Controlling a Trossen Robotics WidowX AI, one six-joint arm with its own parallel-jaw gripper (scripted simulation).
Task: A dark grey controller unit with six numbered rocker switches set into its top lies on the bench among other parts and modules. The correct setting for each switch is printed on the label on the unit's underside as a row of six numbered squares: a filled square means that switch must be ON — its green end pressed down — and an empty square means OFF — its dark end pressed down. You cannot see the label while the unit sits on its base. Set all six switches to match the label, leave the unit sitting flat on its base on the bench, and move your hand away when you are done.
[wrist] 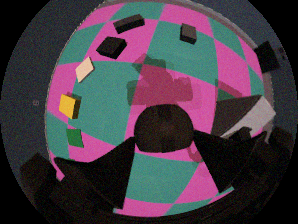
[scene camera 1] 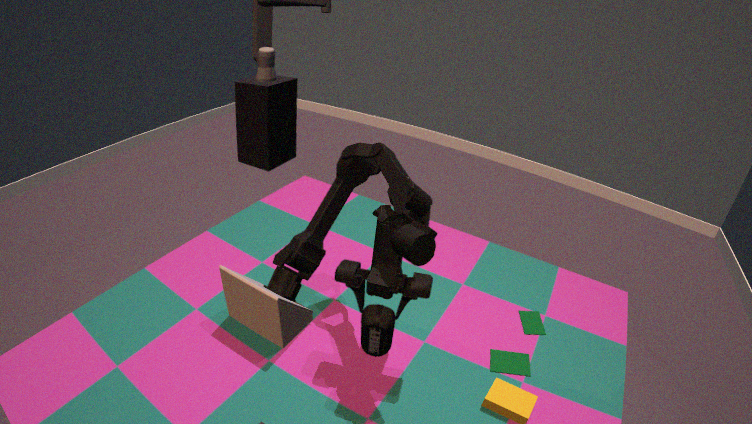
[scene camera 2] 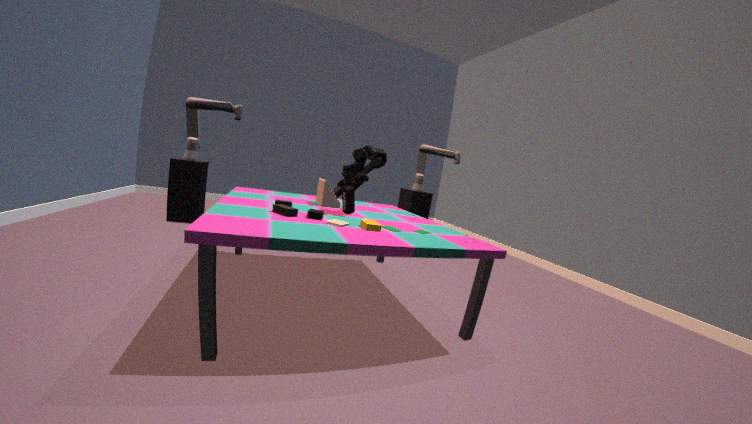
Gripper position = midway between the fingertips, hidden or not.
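Observation:
My gripper point(scene camera 1: 378, 315) is visible to me, and I see the gripper in the wrist view point(wrist: 164, 137) as well.

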